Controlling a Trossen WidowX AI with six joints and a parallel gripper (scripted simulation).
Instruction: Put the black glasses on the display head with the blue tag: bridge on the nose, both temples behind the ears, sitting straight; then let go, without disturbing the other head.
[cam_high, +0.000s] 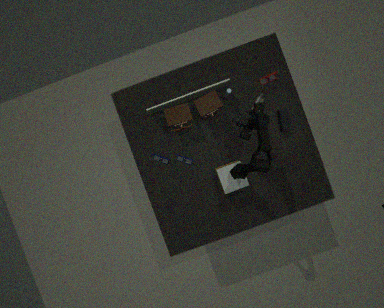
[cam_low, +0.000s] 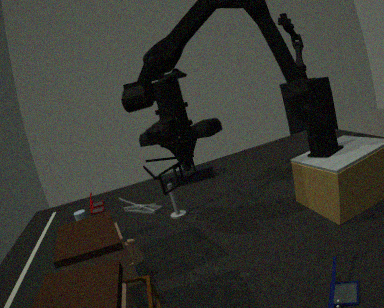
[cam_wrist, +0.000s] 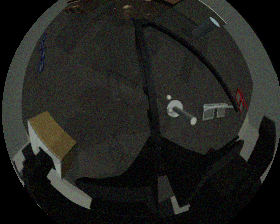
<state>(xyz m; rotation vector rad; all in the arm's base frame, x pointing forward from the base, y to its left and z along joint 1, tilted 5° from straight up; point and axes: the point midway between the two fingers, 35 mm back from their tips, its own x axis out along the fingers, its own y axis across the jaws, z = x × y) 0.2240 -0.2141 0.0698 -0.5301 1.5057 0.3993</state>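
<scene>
Right now my gripper tip is 9 cm above the white stand, 6 cm to the left of it and 3 cm short of it. From my gripper tip the other things lie so: pale blue tag: 27 cm ahead, 7 cm below, 4 cm to the right; white strip: 39 cm ahead, 21 cm to the left, 6 cm below; black bar: 29 cm to the right, 11 cm behind, 10 cm below.
</scene>
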